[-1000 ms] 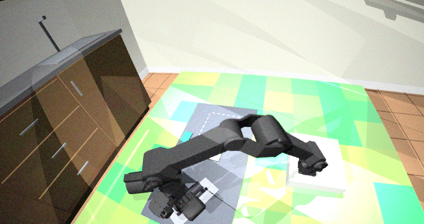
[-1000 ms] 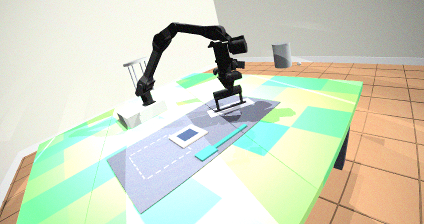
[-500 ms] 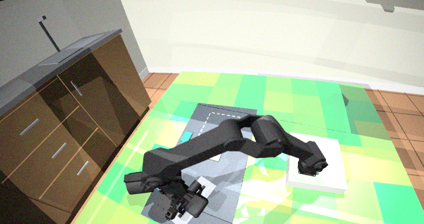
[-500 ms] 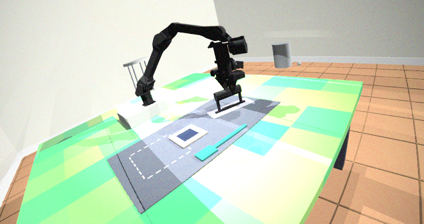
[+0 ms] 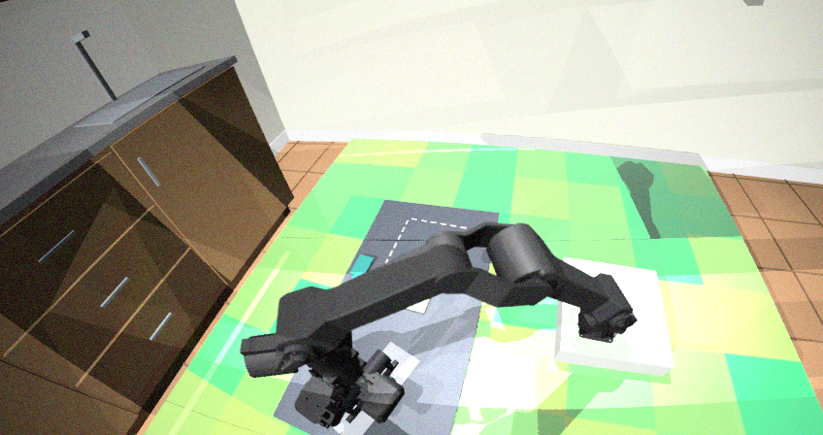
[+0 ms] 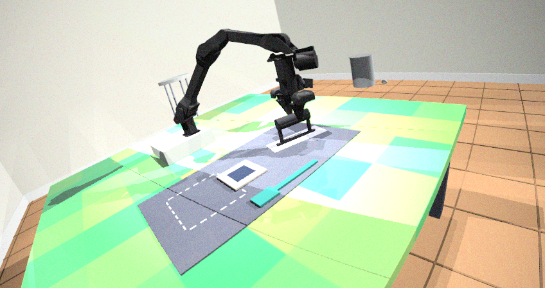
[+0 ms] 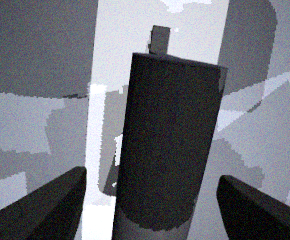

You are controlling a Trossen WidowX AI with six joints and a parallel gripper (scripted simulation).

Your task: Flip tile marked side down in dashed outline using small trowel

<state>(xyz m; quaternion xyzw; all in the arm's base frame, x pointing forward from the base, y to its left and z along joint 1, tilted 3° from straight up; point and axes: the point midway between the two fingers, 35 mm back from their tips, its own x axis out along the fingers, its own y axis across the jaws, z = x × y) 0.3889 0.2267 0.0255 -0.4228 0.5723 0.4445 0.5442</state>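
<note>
My gripper tip is now 1 cm past the dark handled tool, 3 cm to the left of it and 3 cm above it. From my gripper tip the other things lie so: grey mat: 1 cm ahead, 21 cm to the right, 9 cm below; then teal flat tool: 15 cm ahead, 23 cm to the right, 6 cm below; then tile: 1 cm ahead, 25 cm to the right, 6 cm below.
</note>
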